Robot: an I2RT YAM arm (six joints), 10 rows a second.
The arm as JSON. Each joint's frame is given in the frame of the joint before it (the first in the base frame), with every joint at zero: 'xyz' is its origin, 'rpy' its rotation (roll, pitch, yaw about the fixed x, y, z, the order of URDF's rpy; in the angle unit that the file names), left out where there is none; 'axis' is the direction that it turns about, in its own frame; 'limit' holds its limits. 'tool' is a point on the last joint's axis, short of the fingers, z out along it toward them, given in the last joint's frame.
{
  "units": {
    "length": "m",
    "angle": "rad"
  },
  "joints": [
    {
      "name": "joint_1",
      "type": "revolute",
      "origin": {
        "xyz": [
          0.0,
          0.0,
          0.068
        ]
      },
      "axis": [
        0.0,
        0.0,
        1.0
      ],
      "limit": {
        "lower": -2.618,
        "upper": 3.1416
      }
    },
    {
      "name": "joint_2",
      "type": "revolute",
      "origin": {
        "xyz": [
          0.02,
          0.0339,
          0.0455
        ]
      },
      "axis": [
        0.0,
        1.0,
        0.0
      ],
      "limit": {
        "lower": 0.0,
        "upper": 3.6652
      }
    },
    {
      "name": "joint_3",
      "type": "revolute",
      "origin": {
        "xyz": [
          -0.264,
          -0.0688,
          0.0
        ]
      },
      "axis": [
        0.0,
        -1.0,
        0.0
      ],
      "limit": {
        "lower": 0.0,
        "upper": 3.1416
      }
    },
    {
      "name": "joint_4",
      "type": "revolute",
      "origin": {
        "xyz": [
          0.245,
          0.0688,
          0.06
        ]
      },
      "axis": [
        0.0,
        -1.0,
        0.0
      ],
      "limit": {
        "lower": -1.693,
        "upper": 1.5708
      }
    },
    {
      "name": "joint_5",
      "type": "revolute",
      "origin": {
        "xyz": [
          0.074,
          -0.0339,
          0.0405
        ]
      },
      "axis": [
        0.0,
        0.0,
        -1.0
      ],
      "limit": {
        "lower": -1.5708,
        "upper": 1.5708
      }
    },
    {
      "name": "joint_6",
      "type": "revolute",
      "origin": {
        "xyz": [
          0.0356,
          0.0,
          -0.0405
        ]
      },
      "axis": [
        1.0,
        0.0,
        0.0
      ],
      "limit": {
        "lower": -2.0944,
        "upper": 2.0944
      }
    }
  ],
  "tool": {
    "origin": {
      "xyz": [
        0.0,
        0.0,
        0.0
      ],
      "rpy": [
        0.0,
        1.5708,
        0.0
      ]
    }
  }
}
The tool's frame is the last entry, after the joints.
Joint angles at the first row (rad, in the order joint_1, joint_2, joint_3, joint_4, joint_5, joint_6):
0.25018, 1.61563, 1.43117, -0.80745, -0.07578, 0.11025
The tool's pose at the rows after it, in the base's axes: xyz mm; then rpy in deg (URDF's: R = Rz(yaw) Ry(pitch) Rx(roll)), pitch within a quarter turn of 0, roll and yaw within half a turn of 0:
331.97 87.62 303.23 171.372 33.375 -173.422
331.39 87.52 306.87 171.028 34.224 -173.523
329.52 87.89 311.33 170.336 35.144 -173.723
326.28 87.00 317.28 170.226 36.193 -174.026
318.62 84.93 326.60 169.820 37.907 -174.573
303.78 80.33 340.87 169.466 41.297 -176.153
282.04 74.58 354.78 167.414 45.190 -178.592
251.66 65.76 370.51 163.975 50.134 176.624
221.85 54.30 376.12 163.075 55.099 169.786
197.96 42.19 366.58 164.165 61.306 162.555
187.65 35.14 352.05 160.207 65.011 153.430
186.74 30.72 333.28 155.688 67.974 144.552
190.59 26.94 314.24 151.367 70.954 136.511
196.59 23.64 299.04 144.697 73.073 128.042
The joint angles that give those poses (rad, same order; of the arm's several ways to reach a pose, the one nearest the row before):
0.25026, 1.60956, 1.43522, -0.80115, -0.07527, 0.11333
0.25004, 1.60281, 1.43885, -0.79617, -0.07870, 0.11351
0.25170, 1.59146, 1.44043, -0.79157, -0.08589, 0.11653
0.25190, 1.57427, 1.44194, -0.79168, -0.08241, 0.11940
0.25187, 1.53757, 1.43478, -0.79040, -0.08001, 0.12420
0.25164, 1.46646, 1.40912, -0.77573, -0.06072, 0.13853
0.25163, 1.36820, 1.36064, -0.75244, -0.05648, 0.15957
0.25033, 1.23534, 1.29824, -0.72724, -0.03845, 0.19649
0.24949, 1.09975, 1.21357, -0.69425, 0.06063, 0.24008
0.24686, 0.96537, 1.07905, -0.60570, 0.21119, 0.26014
0.23989, 0.88526, 0.96411, -0.50769, 0.29797, 0.28996
0.23139, 0.84390, 0.85133, -0.38298, 0.37152, 0.30721
0.21811, 0.83025, 0.74704, -0.23781, 0.43305, 0.30260
0.19857, 0.83859, 0.66676, -0.09571, 0.45379, 0.29369

